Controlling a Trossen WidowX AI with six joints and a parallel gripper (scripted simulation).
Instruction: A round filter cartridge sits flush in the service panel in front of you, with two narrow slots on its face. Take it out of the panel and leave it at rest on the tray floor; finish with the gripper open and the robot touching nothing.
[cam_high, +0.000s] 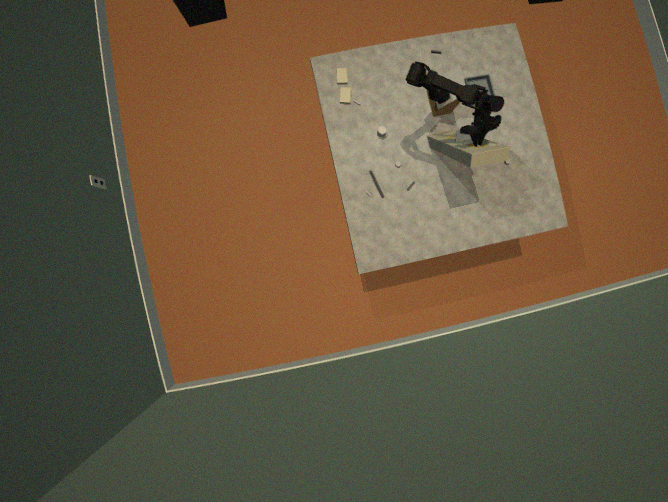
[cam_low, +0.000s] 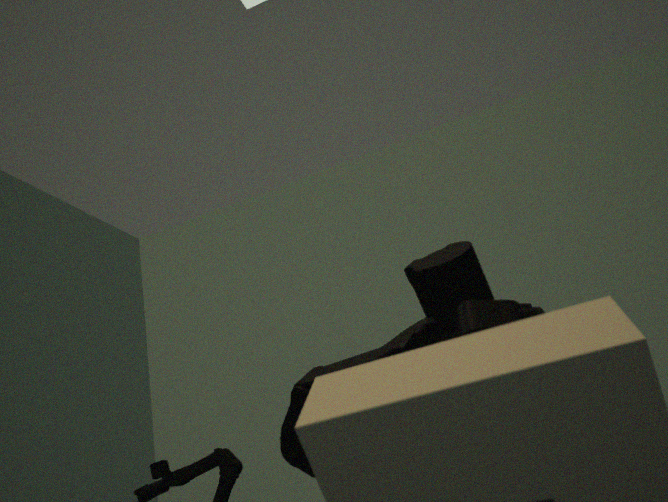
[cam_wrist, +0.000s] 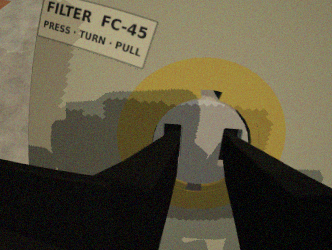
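The round filter cartridge lies 1 cm below my gripper tip and 1 cm ahead of it. Also, from my gripper tip: grey square tray 42 cm behind, 28 cm below, 27 cm to the left.
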